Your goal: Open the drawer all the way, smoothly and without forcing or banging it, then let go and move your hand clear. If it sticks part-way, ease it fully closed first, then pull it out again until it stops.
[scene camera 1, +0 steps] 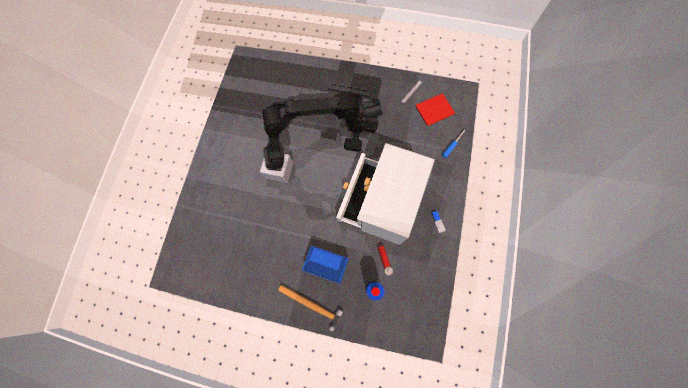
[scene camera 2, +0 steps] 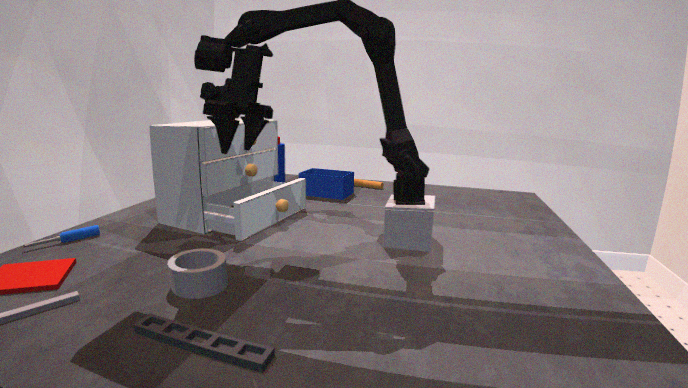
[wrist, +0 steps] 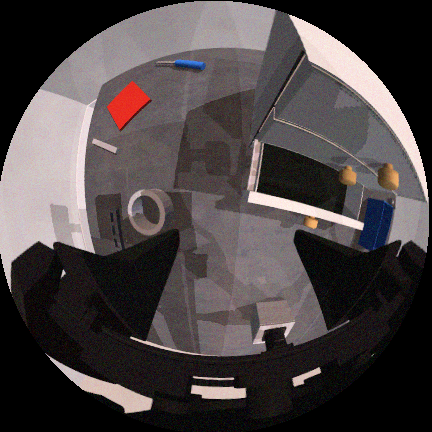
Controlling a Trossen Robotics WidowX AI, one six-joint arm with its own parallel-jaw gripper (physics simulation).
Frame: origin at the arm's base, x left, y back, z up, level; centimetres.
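Seen in the pictures: gripper, fingertip midpoint: point(scene camera 1: 360, 136) point(scene camera 2: 236, 151) point(wrist: 239, 235); arm's base at its link origin: point(scene camera 1: 275, 163) point(scene camera 2: 410, 200) point(wrist: 273, 333).
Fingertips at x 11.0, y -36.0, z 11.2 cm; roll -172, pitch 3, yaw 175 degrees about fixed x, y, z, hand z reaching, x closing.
Note:
Offsets run from my fingertips to a thing's top centre. "*": to the spot under its first point.
A white cabinet @(dx -21.4, dy -14.3, dz +4.9 cm) point(scene camera 1: 397, 192) point(scene camera 2: 176, 175) has its bottom drawer pulled out, with the drawer's white front @(dx -17.2, dy +2.0, dz -11.7 cm) point(scene camera 2: 270, 207) point(wrist: 305, 210) point(scene camera 1: 352, 187) standing well apart from the body. A round wooden knob @(* dx -15.0, dy +4.9, dz -15.3 cm) point(scene camera 2: 282, 205) point(wrist: 310, 222) point(scene camera 1: 345, 185) is on that front. Two upper drawers are shut, with knobs of the same kind. My gripper point(scene camera 2: 236, 151) point(wrist: 239, 235) is open and empty. It is above the table, beside the cabinet and higher than the open drawer, touching neither knob nor front. In the scene camera 1 view the fingertips are hard to make out.
A tape ring @(dx +18.5, dy +0.1, dz -16.1 cm) point(scene camera 2: 175, 280) point(wrist: 162, 220) and a dark slotted bar @(dx +34.1, dy +8.8, dz -19.5 cm) point(scene camera 2: 205, 345) lie near the arm. A red plate @(dx +27.1, dy -33.6, dz -19.9 cm) point(scene camera 1: 435, 109), a grey bar @(dx +35.7, dy -21.8, dz -19.9 cm) point(scene camera 1: 412, 92) and blue screwdriver @(dx +10.4, dy -43.1, dz -18.4 cm) point(scene camera 1: 451, 148) lie beyond. A blue bin @(dx -51.0, dy +8.9, dz -13.4 cm) point(scene camera 1: 326, 264), hammer @(dx -68.4, dy +14.4, dz -18.3 cm) point(scene camera 1: 306, 301), red tool @(dx -46.5, dy -15.4, dz -17.6 cm) point(scene camera 1: 384, 257) and blue bottle @(dx -58.8, dy -11.8, dz -2.6 cm) point(scene camera 1: 375, 291) are past the cabinet.

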